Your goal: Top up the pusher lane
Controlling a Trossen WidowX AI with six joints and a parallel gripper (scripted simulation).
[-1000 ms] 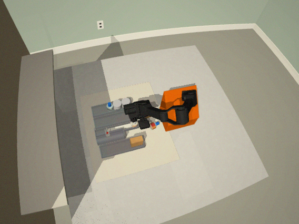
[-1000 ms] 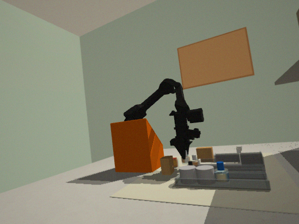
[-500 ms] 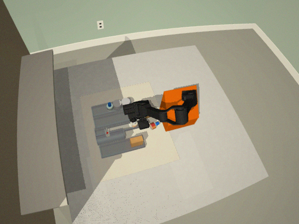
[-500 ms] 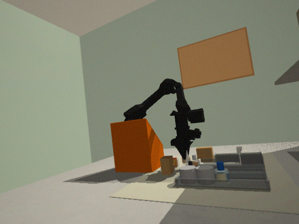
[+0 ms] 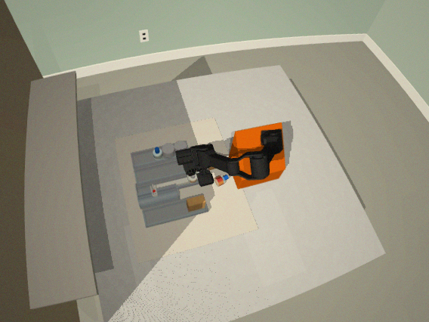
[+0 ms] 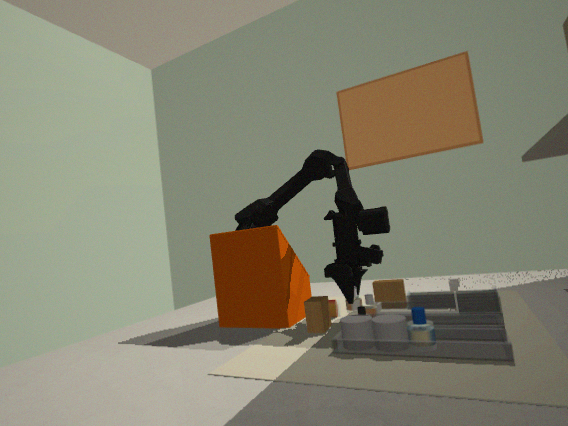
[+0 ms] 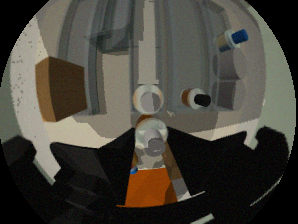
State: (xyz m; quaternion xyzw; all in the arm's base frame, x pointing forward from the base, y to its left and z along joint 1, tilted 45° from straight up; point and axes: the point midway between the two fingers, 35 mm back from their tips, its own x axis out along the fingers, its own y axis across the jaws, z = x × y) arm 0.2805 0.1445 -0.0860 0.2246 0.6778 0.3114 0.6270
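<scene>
The jar is 100 mm behind my gripper tip, 30 mm to the left of it and 30 mm below it. Round my gripper tip: grey lane rack 180 mm ahead, 50 mm to the left, 30 mm below; then white pusher rod 140 mm ahead, 50 mm to the left; then cardboard box 50 mm ahead, 130 mm to the left, 10 mm below.
</scene>
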